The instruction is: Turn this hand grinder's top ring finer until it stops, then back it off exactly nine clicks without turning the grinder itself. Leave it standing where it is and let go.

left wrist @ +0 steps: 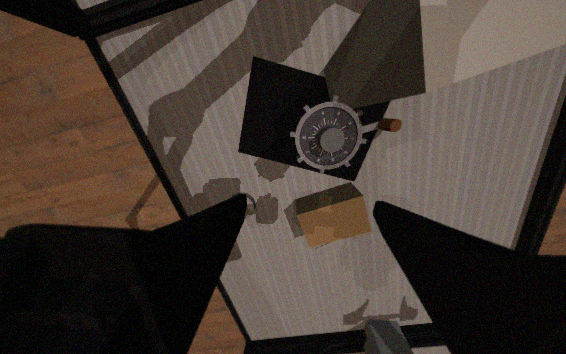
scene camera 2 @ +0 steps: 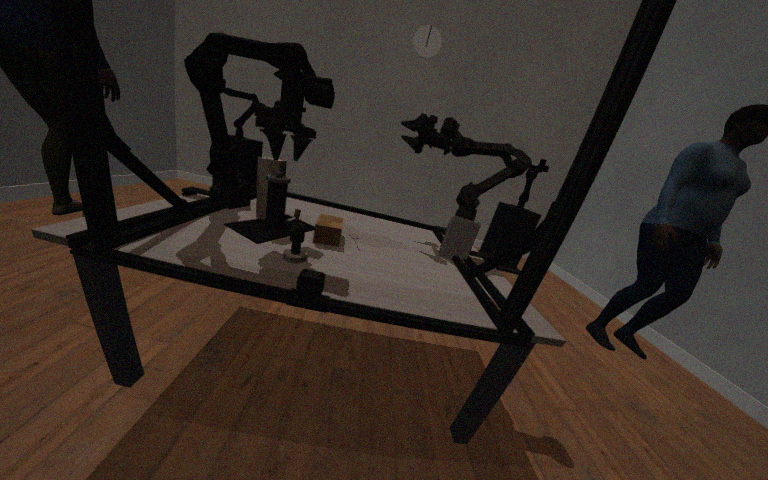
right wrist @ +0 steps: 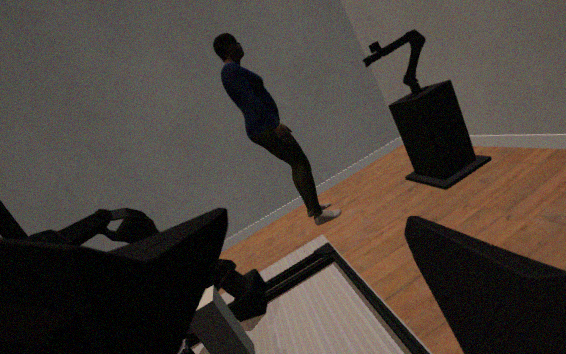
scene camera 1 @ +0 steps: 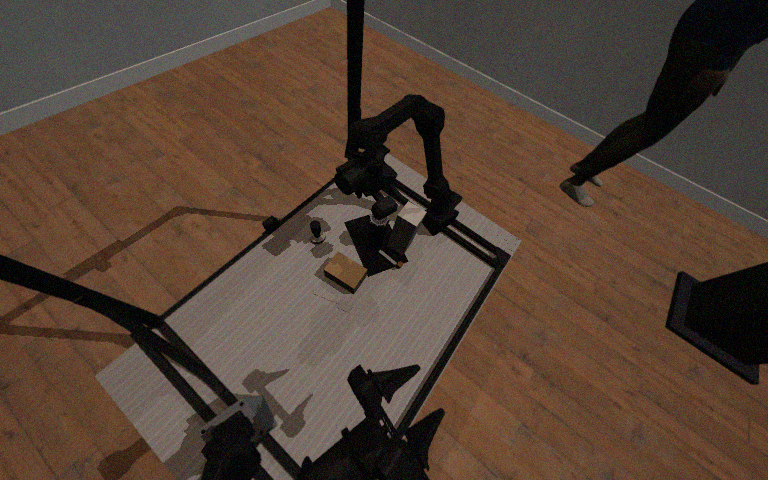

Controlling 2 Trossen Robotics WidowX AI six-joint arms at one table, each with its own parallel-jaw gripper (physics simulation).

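Frame: origin at the left arm's base, x back, y down, z right, level; metres.
Seen in the pictures: left gripper, fingertip midpoint: (left wrist: 309, 203) (scene camera 2: 286, 160) (scene camera 1: 367, 207); right gripper, fingertip midpoint: (scene camera 2: 401, 129) (right wrist: 316, 221) (scene camera 1: 431, 388); left arm's base, link origin: (scene camera 2: 230, 184) (right wrist: 243, 288) (scene camera 1: 440, 211); right arm's base, link origin: (scene camera 2: 463, 223) (scene camera 1: 233, 431).
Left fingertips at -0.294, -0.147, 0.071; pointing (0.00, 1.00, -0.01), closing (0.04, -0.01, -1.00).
Offsets run from my left fingertips to a thing's top centre, as dx, dy, dz. "pt": to the spot under its first point.
The hand grinder @(+0.037, +0.042, -0.019) (scene camera 2: 276, 200) is a dark upright cylinder standing on a black mat (scene camera 2: 240, 227) (left wrist: 280, 107). Its grey toothed top ring @(pt +0.024, +0.057, +0.006) (left wrist: 299, 150) surrounds a dark dial with pale marks; in scene camera 1 the left gripper partly hides it. A crank with a wooden knob @(+0.037, +0.183, -0.114) (left wrist: 390, 124) (scene camera 1: 400, 264) lies beside the grinder. My left gripper (scene camera 2: 287, 153) (left wrist: 309, 203) is open and empty, pointing down a little above the grinder's height; in its wrist view the ring shows beyond the fingertips. My right gripper (scene camera 1: 429, 389) (scene camera 2: 403, 130) (right wrist: 316, 221) is open and empty, raised far from the grinder.
A tall pale-topped box @(+0.113, +0.015, -0.079) (scene camera 1: 412, 213) (scene camera 2: 263, 189) stands close beside the grinder. A yellowish-brown block @(-0.127, +0.160, -0.082) (scene camera 1: 345, 271) (scene camera 2: 328, 229) (left wrist: 335, 220) lies near the mat. A small dark-handled tool @(-0.138, +0.130, +0.105) (scene camera 1: 316, 229) (scene camera 2: 296, 240) stands upright nearby. Dark rails edge the table. A person (right wrist: 255, 102) stands beyond it.
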